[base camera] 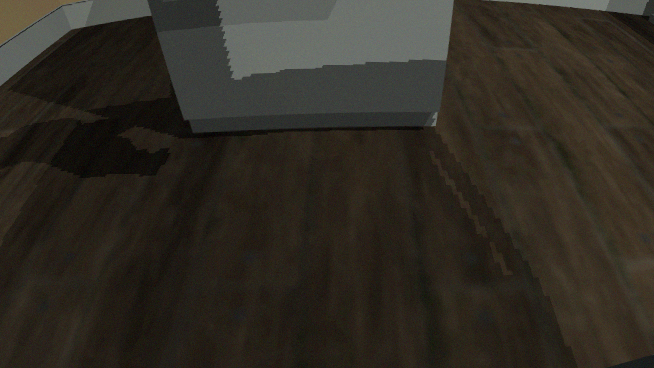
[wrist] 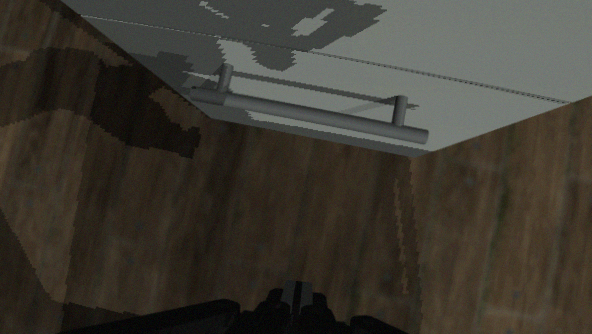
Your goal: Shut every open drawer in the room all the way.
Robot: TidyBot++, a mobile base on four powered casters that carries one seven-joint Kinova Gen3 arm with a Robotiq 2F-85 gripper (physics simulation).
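Frame: origin at the arm's base, x ahead, y left, z up, level; millimetres.
Seen in the pictures: gripper, between the fingertips: (wrist: 297, 300).
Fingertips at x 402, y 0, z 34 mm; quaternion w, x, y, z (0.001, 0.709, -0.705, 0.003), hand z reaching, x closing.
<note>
Offsets run from my fingertips to a thing's middle. "spot": to the spot under its first point. Level surfaces: height alone.
A pale grey cabinet (base camera: 310, 95) (wrist: 480, 45) stands ahead, its lower part showing in the base view. In the wrist view its lower drawer front @(221 mm down, 166 mm ahead, 4 mm left) (wrist: 320, 90) carries a long grey bar handle @(spot: 101 mm down, 123 mm ahead, 8 mm right) (wrist: 325, 116) on two posts. A thin seam separates this front from the panel @(spot: 6 mm up, 150 mm ahead, 67 mm right) (wrist: 450, 30) above; the two look flush, with no gap showing. The rest of the cabinet is out of frame. My gripper (wrist: 297, 300) is shut and empty at the bottom of the wrist view, apart from the handle in the picture; it does not show in the base view.
Dark wood floor @(430 mm down) (base camera: 310, 240) (wrist: 280, 210) surrounds the cabinet base. Low pale skirting (base camera: 30, 52) runs along the tan wall (base camera: 22, 15) at the back left, and a pale strip (base camera: 555, 4) shows at the back right. Jagged dark shadows lie on the floor and the cabinet.
</note>
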